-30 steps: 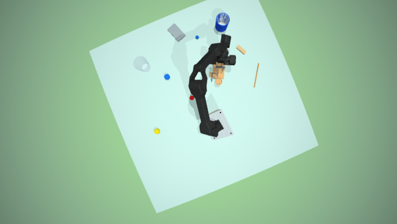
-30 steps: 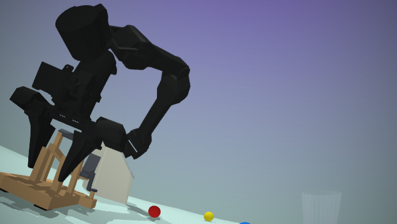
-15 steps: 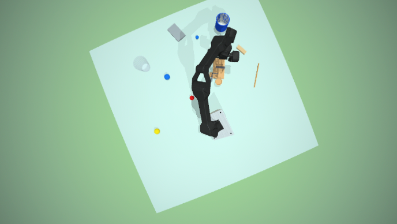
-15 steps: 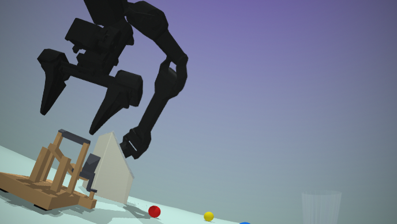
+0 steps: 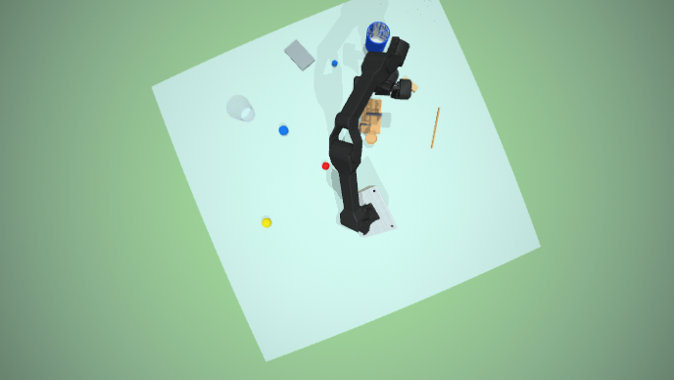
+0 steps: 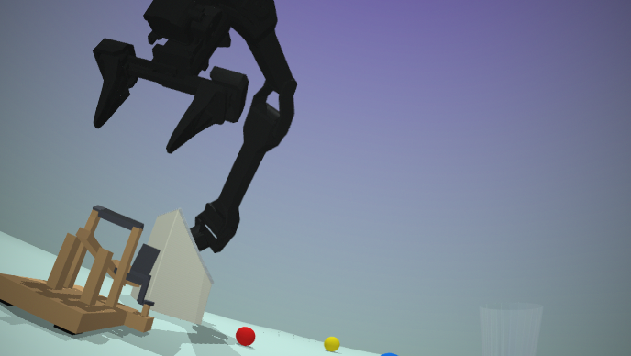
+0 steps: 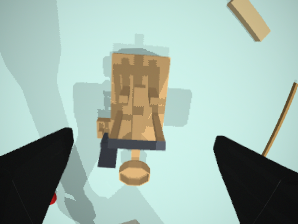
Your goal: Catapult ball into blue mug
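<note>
Right now the red ball is 290 mm to the left of my gripper tip, 160 mm below it and 110 mm behind it. Round my gripper tip: small wooden block 190 mm to the right, 170 mm below, 10 mm ahead; small blue ball 240 mm ahead, 160 mm below, 40 mm to the left; catapult 120 mm below, 60 mm to the left, 50 mm behind.
</note>
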